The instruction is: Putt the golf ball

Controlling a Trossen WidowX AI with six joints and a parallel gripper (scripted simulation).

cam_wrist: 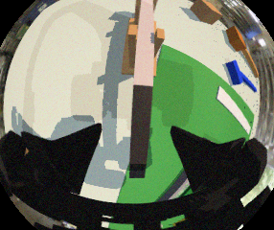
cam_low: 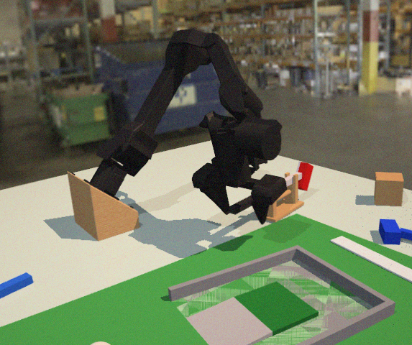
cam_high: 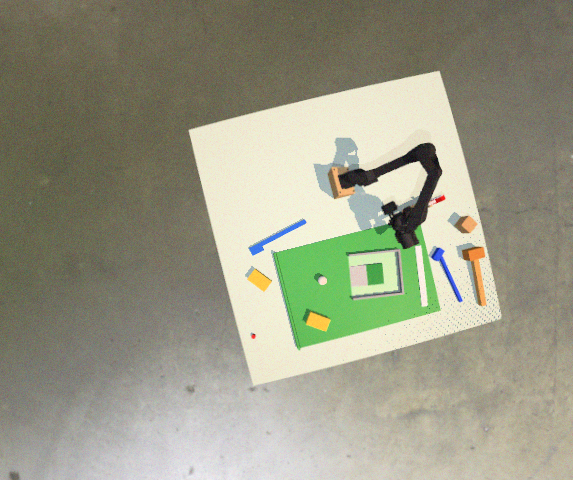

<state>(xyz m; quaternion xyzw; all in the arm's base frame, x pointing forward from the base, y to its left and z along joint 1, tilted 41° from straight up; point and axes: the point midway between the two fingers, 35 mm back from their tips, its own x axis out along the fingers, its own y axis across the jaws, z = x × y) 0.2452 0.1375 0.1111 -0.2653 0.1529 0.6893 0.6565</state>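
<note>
My gripper tip is 2 cm past the red putter, 11 cm to the right of it and 3 cm below it. Also, from my gripper tip: wooden rack 2 cm behind, 13 cm to the left; grey frame 22 cm ahead, 13 cm to the right, 3 cm below; white strip 30 cm ahead, 7 cm to the left, 3 cm below.
</note>
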